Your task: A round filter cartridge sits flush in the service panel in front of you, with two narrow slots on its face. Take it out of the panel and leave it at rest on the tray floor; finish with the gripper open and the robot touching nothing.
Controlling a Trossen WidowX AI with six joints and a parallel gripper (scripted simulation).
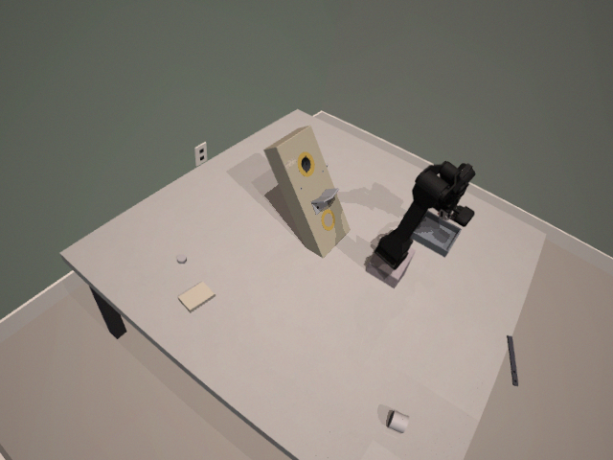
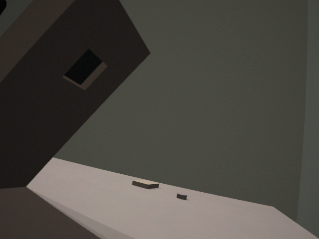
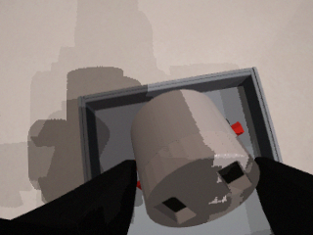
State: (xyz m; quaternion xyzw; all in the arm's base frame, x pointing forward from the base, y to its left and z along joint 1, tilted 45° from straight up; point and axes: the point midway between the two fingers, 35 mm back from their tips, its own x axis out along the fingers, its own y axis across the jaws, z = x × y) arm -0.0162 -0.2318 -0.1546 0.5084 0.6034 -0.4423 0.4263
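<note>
Right now my gripper tip is right at the white round cartridge. Also, from my gripper tip: tan service panel: 360 mm ahead, 340 mm to the left, 50 mm above; then grey bracket: 330 mm to the left, 300 mm ahead, 40 mm above; then grey tray: 100 mm below.
</note>
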